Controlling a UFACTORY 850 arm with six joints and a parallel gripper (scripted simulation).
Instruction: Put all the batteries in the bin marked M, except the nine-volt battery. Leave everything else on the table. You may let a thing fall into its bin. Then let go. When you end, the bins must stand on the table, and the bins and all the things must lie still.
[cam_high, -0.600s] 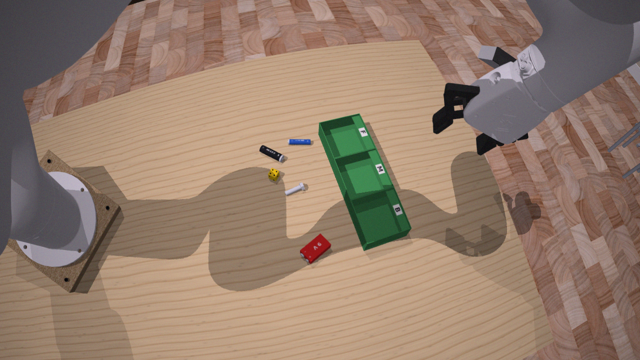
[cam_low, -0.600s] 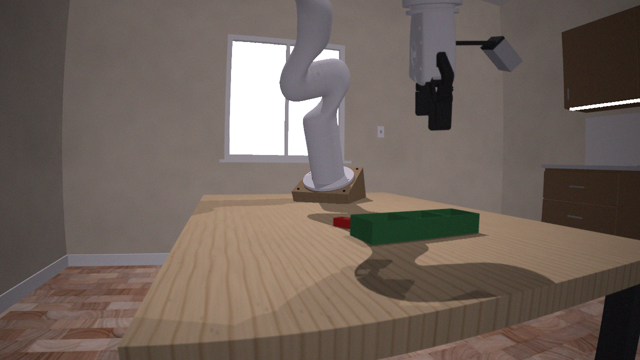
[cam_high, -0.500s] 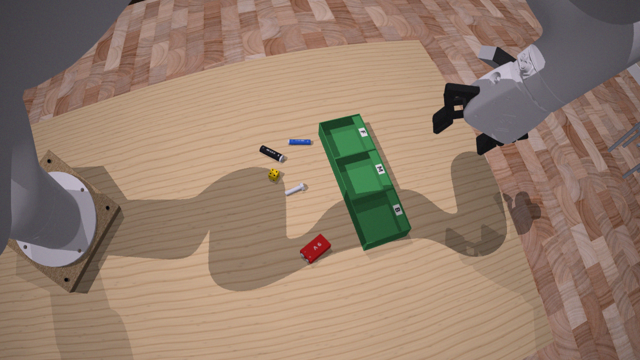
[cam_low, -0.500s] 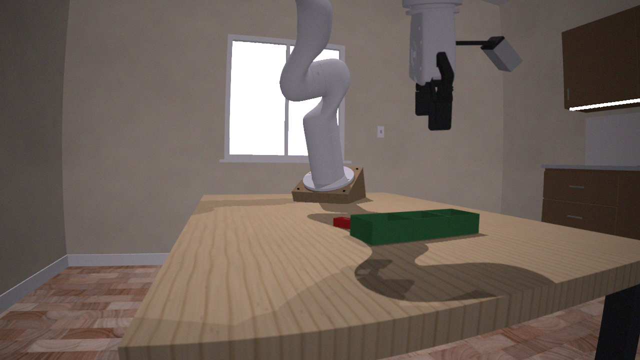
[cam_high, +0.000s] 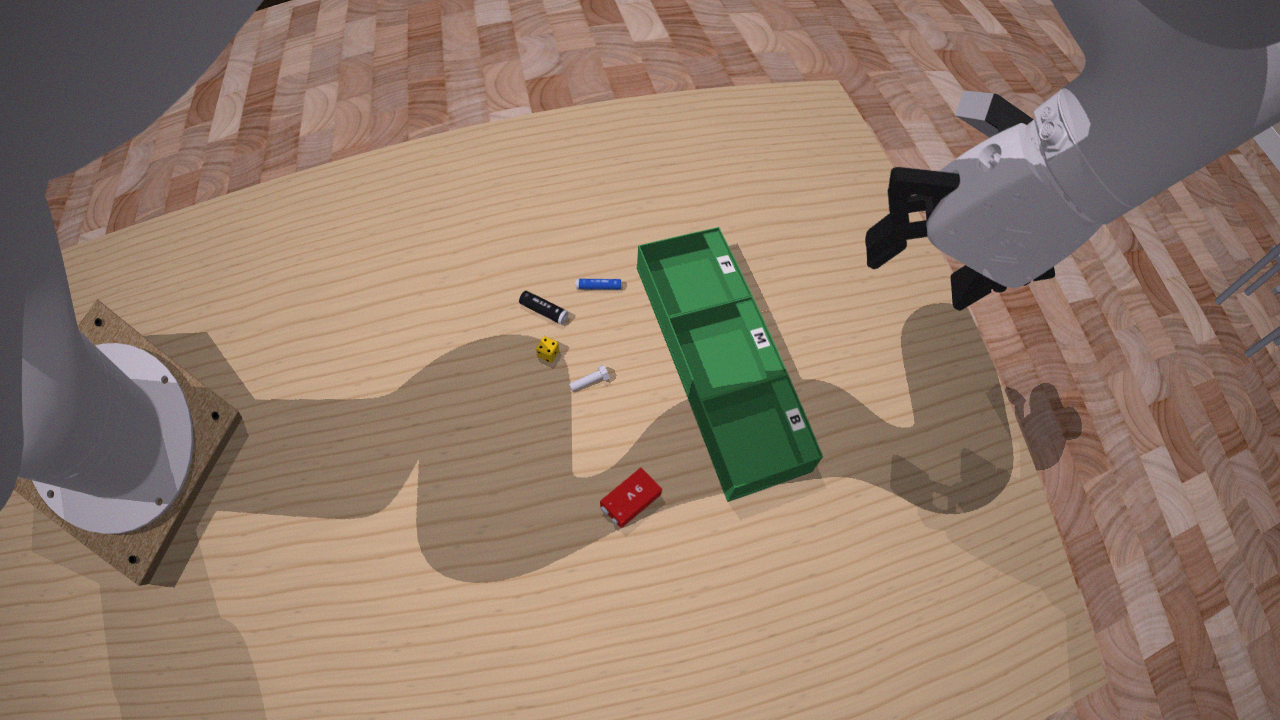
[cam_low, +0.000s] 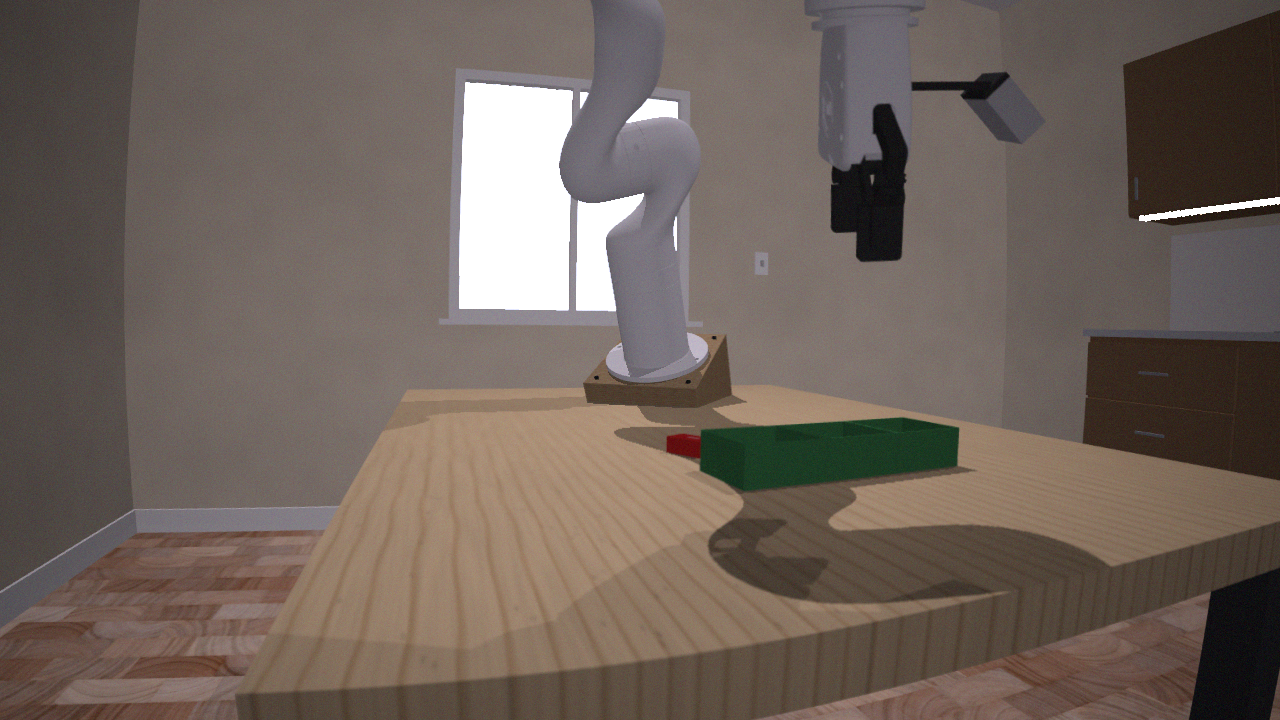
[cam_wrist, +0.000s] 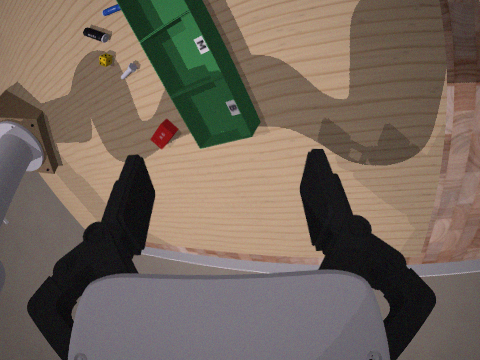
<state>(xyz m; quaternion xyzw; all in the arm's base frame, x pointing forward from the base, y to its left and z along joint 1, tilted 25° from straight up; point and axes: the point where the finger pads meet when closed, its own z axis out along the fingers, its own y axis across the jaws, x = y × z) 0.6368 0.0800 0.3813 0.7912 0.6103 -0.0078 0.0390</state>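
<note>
My hand is 190 mm above the green three-part bin, 120 mm past it and 50 mm to the right of it. From my hand the other things lie so: red nine-volt battery (230 mm behind, 200 mm below, 80 mm to the right); white bolt (240 mm behind, 200 mm below, 50 mm to the left); blue battery (220 mm behind, 210 mm below, 150 mm to the left).
</note>
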